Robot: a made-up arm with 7 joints. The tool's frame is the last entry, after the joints. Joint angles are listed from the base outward. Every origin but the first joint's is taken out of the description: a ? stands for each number. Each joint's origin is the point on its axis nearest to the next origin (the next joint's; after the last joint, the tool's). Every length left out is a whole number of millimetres.
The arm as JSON. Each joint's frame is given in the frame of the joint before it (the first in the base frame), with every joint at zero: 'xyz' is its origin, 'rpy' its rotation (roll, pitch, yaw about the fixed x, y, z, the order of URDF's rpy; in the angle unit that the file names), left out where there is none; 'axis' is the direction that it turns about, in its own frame. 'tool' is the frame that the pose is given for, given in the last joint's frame.
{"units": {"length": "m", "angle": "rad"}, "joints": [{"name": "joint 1", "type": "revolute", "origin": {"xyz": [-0.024, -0.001, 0.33], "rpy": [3.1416, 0.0, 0.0]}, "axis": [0.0, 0.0, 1.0]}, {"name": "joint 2", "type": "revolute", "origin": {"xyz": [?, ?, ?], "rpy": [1.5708, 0.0, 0.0]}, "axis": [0.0, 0.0, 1.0]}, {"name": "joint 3", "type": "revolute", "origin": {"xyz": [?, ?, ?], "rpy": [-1.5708, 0.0, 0.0]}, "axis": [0.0, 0.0, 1.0]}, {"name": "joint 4", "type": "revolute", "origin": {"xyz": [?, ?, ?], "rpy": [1.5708, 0.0, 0.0]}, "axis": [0.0, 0.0, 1.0]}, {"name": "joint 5", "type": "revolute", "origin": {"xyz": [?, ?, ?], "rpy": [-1.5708, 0.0, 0.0]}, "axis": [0.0, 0.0, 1.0]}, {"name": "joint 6", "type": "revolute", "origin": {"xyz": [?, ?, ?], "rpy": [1.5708, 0.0, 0.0]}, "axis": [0.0, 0.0, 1.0]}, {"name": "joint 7", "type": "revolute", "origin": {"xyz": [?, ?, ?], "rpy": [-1.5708, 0.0, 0.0]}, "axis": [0.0, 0.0, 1.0]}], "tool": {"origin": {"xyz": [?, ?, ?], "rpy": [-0.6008, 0.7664, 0.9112]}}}
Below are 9 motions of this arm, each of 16 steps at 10 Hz.
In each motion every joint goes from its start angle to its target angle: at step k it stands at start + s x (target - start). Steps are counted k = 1, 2, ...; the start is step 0. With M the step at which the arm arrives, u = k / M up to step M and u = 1 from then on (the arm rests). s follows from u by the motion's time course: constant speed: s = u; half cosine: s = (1 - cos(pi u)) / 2; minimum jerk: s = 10 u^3 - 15 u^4 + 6 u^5.
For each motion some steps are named. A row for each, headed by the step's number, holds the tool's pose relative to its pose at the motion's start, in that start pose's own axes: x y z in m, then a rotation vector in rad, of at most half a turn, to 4 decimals.
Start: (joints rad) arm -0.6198 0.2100 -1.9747 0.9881 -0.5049 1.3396 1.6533
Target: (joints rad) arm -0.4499 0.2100 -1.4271 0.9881 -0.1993 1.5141 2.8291
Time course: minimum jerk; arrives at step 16
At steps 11, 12, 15, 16:
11: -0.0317 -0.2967 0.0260 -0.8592 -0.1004 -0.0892
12: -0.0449 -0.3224 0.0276 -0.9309 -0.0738 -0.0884
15: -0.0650 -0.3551 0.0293 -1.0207 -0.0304 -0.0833
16: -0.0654 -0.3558 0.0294 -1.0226 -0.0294 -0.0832

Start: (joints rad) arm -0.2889 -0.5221 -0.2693 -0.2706 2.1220 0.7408 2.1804
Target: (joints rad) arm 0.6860 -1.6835 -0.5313 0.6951 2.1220 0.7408 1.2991
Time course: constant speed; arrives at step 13
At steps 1, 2, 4, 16:
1: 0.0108 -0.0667 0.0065 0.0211 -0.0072 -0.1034
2: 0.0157 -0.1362 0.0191 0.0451 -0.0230 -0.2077
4: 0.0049 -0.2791 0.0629 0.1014 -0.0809 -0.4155
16: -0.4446 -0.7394 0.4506 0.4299 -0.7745 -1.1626

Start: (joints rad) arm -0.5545 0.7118 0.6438 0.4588 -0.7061 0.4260 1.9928
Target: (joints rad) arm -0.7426 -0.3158 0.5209 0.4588 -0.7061 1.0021 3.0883
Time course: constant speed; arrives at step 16
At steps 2, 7, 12, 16:
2: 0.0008 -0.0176 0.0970 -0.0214 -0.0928 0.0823
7: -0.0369 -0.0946 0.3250 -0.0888 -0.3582 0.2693
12: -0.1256 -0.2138 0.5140 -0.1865 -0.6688 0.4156
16: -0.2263 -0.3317 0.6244 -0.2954 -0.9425 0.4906

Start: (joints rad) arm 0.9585 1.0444 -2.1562 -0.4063 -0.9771 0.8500 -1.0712
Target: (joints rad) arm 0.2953 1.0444 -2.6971 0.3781 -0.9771 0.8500 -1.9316
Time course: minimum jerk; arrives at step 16
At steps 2, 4, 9, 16:
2: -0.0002 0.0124 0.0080 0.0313 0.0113 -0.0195
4: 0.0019 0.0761 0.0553 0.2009 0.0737 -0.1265
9: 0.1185 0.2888 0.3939 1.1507 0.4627 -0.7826
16: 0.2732 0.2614 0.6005 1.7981 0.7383 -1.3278

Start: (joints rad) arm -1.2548 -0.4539 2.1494 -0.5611 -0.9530 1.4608 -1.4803
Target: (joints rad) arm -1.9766 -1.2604 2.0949 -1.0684 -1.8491 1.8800 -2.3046
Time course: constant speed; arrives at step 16
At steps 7, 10, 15, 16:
7: -0.0838 0.1141 0.1537 0.1342 0.1765 -0.7528
10: -0.0894 0.1655 0.2306 0.1808 0.1966 -1.0413
15: -0.0599 0.2383 0.3643 0.2512 0.1600 -1.4668
16: -0.0490 0.2497 0.3909 0.2652 0.1424 -1.5430

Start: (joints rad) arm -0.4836 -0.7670 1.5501 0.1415 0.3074 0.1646 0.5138
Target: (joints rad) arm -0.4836 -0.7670 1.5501 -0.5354 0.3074 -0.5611 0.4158
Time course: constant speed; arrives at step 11
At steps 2, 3, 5, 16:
2: -0.0104 0.0685 0.0754 0.1964 -0.0887 0.1324
3: -0.0204 0.0981 0.1159 0.2932 -0.1327 0.2006
5: -0.0494 0.1467 0.2008 0.4836 -0.2202 0.3412
16: -0.1961 0.1966 0.4530 1.0237 -0.4811 0.7996

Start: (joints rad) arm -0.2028 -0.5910 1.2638 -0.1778 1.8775 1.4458 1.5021
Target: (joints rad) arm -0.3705 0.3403 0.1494 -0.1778 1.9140 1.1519 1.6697
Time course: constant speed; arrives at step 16
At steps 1, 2, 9, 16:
1: -0.0290 0.0101 0.0372 0.0680 -0.0378 0.0722
2: -0.0608 0.0179 0.0741 0.1349 -0.0766 0.1453
9: -0.3498 -0.0073 0.3036 0.5690 -0.3702 0.6785
16: -0.7026 -0.1864 0.4095 0.9308 -0.6765 1.2456

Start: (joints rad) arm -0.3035 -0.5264 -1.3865 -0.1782 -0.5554 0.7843 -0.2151
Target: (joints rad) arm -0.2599 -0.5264 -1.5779 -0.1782 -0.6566 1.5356 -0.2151
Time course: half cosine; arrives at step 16
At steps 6, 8, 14, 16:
6: 0.0251 -0.0406 0.0017 -0.0993 -0.0203 -0.2246
8: 0.0351 -0.0683 0.0043 -0.1684 -0.0298 -0.3602
14: 0.0414 -0.1378 0.0177 -0.3597 -0.0451 -0.6734
16: 0.0408 -0.1434 0.0193 -0.3770 -0.0460 -0.6982

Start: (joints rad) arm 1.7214 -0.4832 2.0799 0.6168 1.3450 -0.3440 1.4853
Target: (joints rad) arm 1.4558 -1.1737 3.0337 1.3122 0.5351 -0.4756 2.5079
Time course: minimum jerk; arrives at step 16
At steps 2, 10, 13, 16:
2: -0.0130 0.0037 -0.0088 -0.0040 0.0151 0.0113
10: -0.7130 0.0993 -0.1177 -0.0912 0.7110 0.6371
13: -0.9243 0.0693 -0.0278 -0.0961 0.9182 0.9147
16: -0.9642 0.0573 -0.0022 -0.0962 0.9597 0.9809

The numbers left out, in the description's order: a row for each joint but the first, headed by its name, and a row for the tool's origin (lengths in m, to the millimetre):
joint 2: 0.009 -0.049 0.0
joint 3: -0.022 -0.315 0.0
joint 4: -0.03 0.014 0.0
joint 5: -0.011 -0.416 0.0
joint 6: -0.015 -0.024 0.0
joint 7: -0.012 -0.203 0.0
tool: -0.012 -0.006 0.0

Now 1 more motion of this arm.
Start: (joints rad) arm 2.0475 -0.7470 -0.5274 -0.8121 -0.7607 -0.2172 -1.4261
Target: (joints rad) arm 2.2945 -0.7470 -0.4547 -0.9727 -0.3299 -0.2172 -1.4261
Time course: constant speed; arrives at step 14
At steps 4, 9, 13, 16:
4: 0.0341 -0.0618 0.0272 -0.1373 -0.0886 -0.0175
9: 0.0687 -0.1418 0.0675 -0.3120 -0.1844 -0.0464
13: 0.0890 -0.2073 0.1040 -0.4535 -0.2483 -0.0745
16: 0.0930 -0.2238 0.1136 -0.4890 -0.2625 -0.0821

